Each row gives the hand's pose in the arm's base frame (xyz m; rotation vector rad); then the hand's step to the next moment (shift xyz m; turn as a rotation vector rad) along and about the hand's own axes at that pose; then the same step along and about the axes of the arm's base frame.
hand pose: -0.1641 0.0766 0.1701 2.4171 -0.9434 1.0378
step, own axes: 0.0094 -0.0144 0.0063 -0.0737 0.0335 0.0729
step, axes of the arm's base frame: 0.0180 0.0028 0.0020 -0.0238 -0.0308 -0.1017
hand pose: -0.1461 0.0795 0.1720 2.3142 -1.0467 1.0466
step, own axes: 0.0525 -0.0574 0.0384 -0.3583 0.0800 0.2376
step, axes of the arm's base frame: 0.0851 -0.0109 0.0128 -0.1075 -0.0261 -0.4231
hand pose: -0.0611 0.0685 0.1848 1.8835 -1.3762 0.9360
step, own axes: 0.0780 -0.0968 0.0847 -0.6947 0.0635 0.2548
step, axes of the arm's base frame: 0.1247 -0.0835 0.0103 -0.1580 0.1405 -0.7119
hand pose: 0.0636 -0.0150 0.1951 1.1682 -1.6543 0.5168
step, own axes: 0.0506 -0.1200 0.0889 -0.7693 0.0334 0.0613
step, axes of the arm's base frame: 0.0610 -0.1447 -0.0138 -0.0365 0.3111 -0.7061
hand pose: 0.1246 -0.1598 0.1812 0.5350 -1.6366 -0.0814
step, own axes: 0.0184 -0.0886 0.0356 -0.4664 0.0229 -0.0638
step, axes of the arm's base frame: -0.0088 -0.0947 -0.0201 0.0735 0.2167 -0.4120
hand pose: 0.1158 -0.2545 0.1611 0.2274 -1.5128 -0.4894
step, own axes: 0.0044 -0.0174 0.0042 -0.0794 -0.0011 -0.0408
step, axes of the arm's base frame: -0.0071 -0.0167 -0.0034 0.0412 0.0278 -0.0742
